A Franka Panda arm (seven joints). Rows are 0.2 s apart.
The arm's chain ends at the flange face. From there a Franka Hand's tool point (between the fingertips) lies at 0.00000 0.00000 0.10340 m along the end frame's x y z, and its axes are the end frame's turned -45 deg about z.
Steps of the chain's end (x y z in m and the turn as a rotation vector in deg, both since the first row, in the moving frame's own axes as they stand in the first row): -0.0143, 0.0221, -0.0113, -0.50, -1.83, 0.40; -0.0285, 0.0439, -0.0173, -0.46, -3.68, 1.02
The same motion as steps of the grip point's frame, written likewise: -0.0287, 0.0038, -0.0114, 0.94, -1.65, 0.40; -0.0564, 0.0067, -0.0175, 2.28, -2.93, 1.02
